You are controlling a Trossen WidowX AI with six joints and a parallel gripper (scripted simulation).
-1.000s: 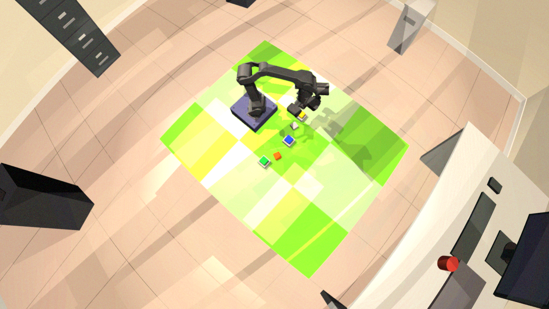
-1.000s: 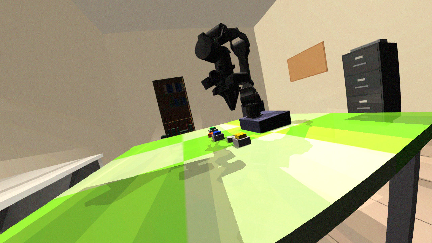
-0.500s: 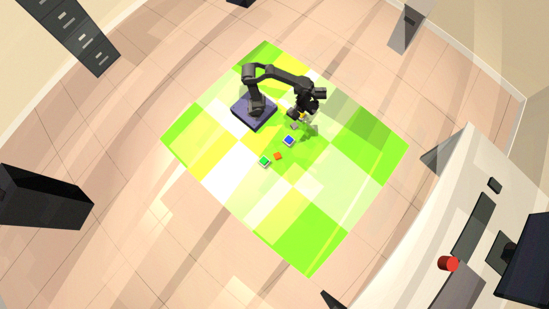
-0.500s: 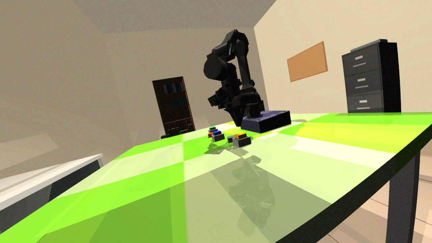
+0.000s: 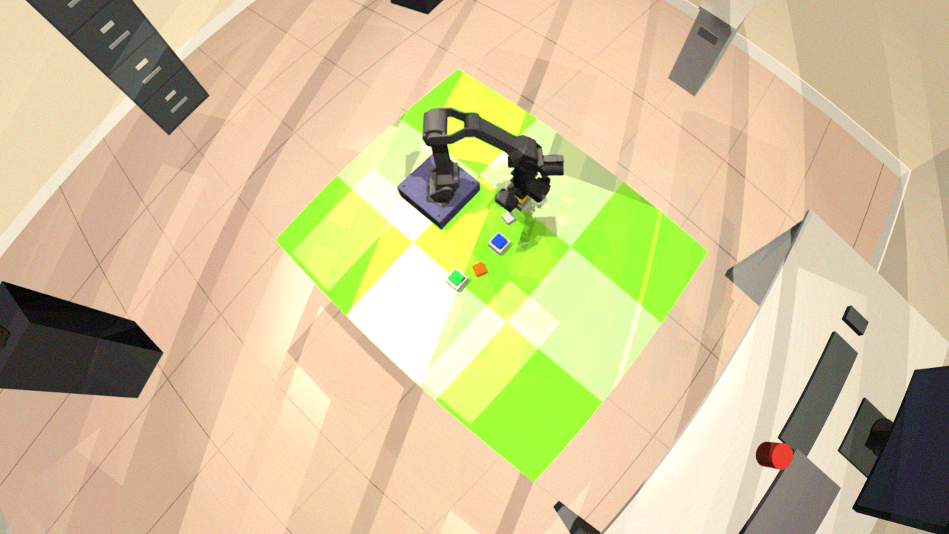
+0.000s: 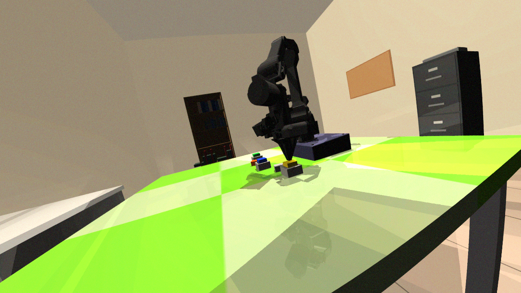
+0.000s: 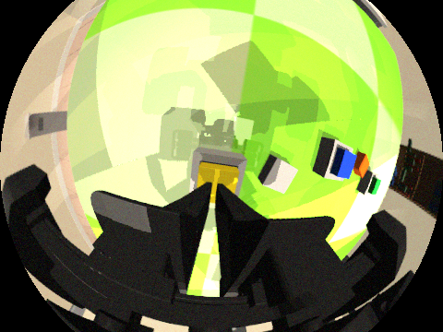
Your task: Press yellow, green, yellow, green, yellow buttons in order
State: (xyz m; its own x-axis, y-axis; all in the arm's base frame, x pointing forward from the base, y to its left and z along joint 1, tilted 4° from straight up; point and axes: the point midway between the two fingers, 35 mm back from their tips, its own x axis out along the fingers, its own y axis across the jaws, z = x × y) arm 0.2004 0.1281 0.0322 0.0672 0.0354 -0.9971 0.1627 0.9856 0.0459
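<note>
The grey block is 70 mm to the right of my gripper tip and 30 mm below it. Also, from my gripper tip: yellow button (10 mm below); then blue button (160 mm to the right, 20 mm ahead, 10 mm below); then orange block (250 mm to the right, 30 mm below, 10 mm ahead).
</note>
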